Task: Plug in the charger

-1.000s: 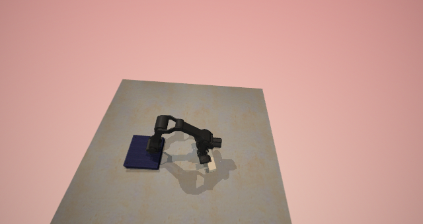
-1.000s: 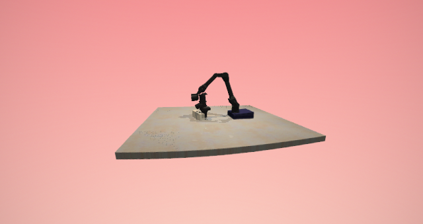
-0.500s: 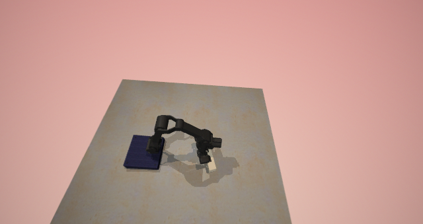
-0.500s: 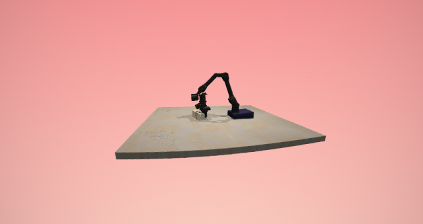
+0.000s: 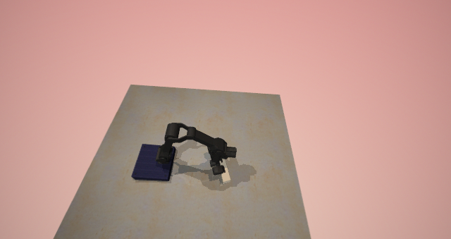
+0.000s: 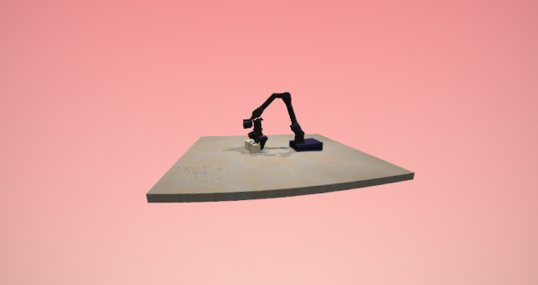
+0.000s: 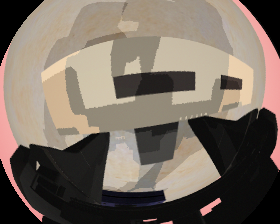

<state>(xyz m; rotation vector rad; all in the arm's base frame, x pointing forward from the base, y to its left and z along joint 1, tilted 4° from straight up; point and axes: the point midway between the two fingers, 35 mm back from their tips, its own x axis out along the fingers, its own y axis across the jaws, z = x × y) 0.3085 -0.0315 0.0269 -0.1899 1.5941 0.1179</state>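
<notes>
Now: gripper tip 20 mm short of the dark charger and 10 mm below it.
</notes>
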